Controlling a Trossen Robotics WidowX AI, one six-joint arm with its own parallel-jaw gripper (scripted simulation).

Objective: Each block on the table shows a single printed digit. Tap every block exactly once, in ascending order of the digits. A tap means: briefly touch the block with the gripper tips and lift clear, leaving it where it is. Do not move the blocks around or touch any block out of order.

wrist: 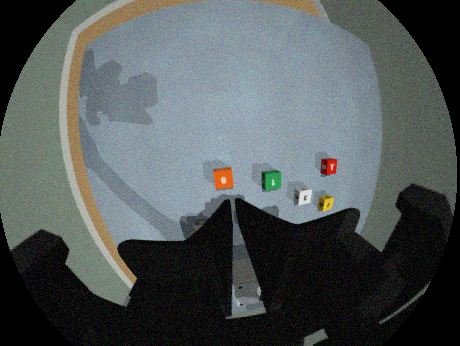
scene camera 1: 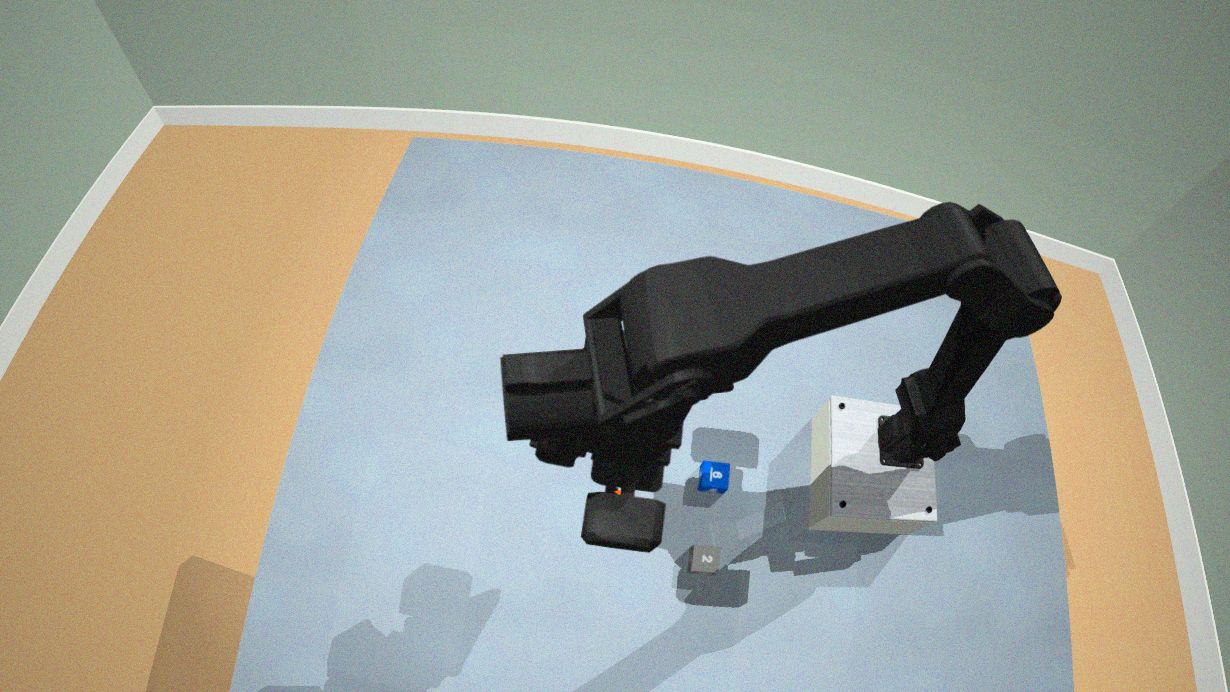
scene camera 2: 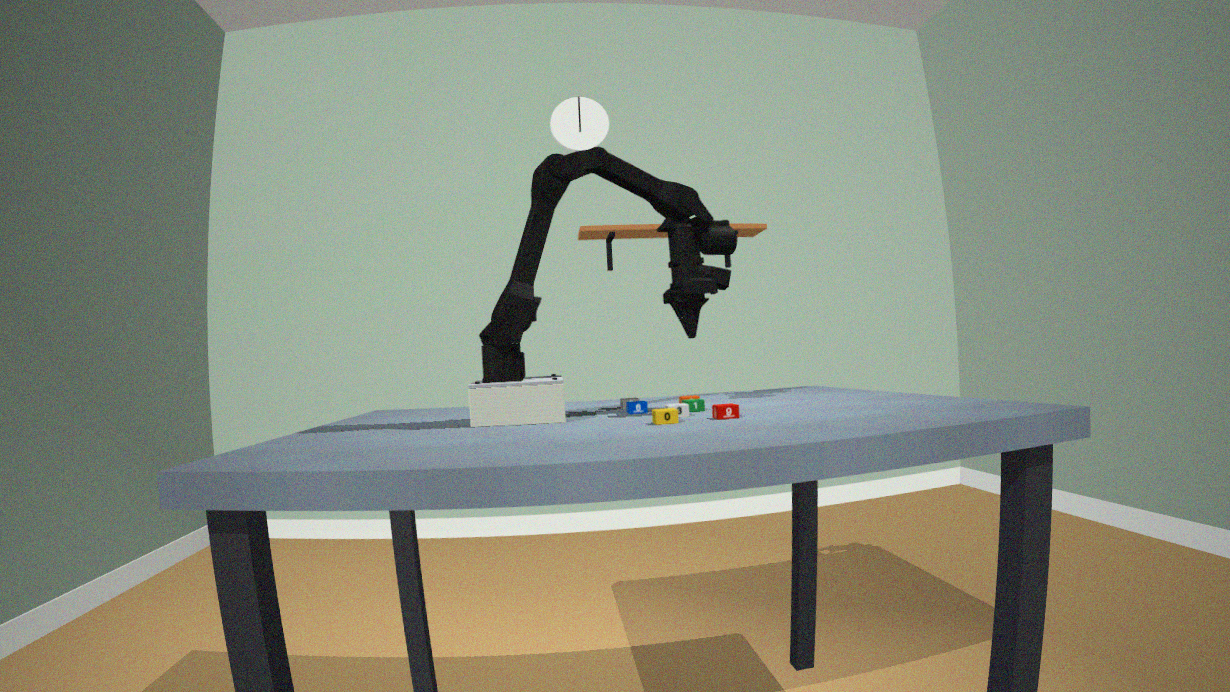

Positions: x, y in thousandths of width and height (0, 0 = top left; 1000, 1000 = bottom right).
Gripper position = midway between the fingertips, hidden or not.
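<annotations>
Looking through the wrist view, I find my gripper there, and the other views show it as well: my gripper is visible in the wrist view (505, 588), in scene camera 1 (504, 678), and again in scene camera 2 (563, 489).
</annotations>
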